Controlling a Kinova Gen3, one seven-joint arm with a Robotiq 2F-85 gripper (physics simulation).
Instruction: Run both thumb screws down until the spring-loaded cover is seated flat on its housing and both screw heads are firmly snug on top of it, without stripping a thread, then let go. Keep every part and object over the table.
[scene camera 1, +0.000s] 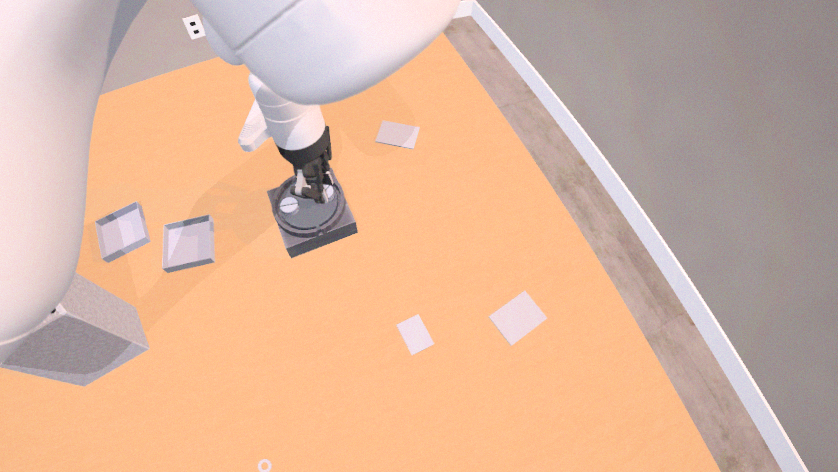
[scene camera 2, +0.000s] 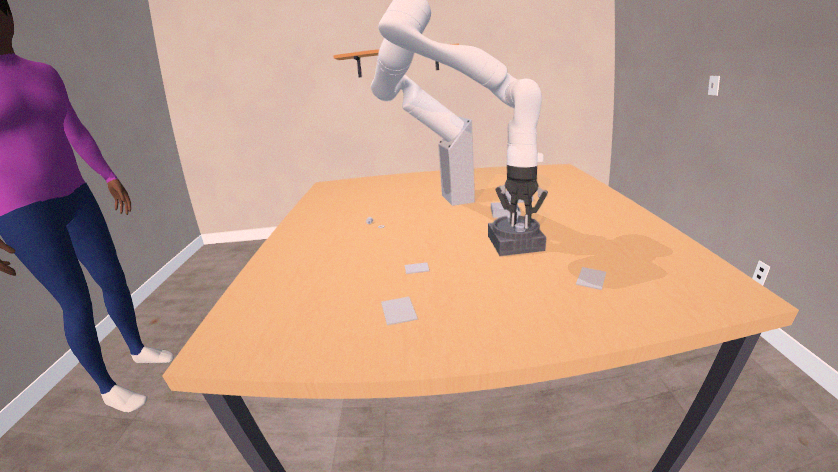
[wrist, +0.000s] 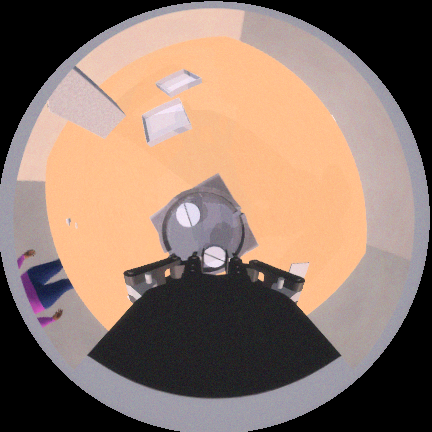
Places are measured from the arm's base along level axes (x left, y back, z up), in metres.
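Pixels of known places: gripper, fingertip midpoint: (scene camera 1: 325, 193) (scene camera 2: 520, 227) (wrist: 214, 255); arm's base, link origin: (scene camera 2: 455, 131).
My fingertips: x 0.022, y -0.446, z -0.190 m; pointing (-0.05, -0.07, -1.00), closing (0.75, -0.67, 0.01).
Ahead of a thing's pixels: the offset from my fingertips to its top centre.
The dark square housing {dx +0.005, dy +0.032, dz -0.003 m} (scene camera 1: 322, 238) (scene camera 2: 519, 243) (wrist: 218, 184) stands on the table with the round grey cover {dx +0.005, dy +0.032, dz -0.006 m} (scene camera 1: 310, 216) (wrist: 200, 241) inside its raised ring. My gripper (scene camera 1: 322, 193) (scene camera 2: 520, 222) (wrist: 214, 255) points down and is shut on one slotted white thumb screw {dx +0.000, dy +0.000, dz +0.006 m} (scene camera 1: 328, 191) (scene camera 2: 520, 226) (wrist: 215, 256), with a finger on each side of its head. The other thumb screw {dx +0.009, dy +0.063, dz +0.005 m} (scene camera 1: 288, 204) (wrist: 188, 214) stands free on the opposite side of the cover. The cover looks about level; whether a gap remains beneath it or under the screw heads is too small to tell. The fingers partly hide the held screw in scene camera 1.
Two shallow trays {dx +0.076, dy +0.253, dz -0.039 m} (scene camera 1: 188, 266) {dx +0.175, dy +0.363, dz -0.039 m} (scene camera 1: 126, 251) stand on the housing's robot-base side. Flat pale plates {dx +0.089, dy -0.201, dz -0.056 m} (scene camera 1: 397, 134) {dx -0.273, dy -0.005, dz -0.056 m} (scene camera 1: 415, 334) {dx -0.344, dy -0.162, dz -0.056 m} (scene camera 1: 517, 317) lie apart on the table. A small ring {dx -0.323, dy +0.289, dz -0.057 m} (scene camera 1: 264, 466) lies farther off. The grey robot base (scene camera 2: 457, 170) stands behind the housing in scene camera 2.
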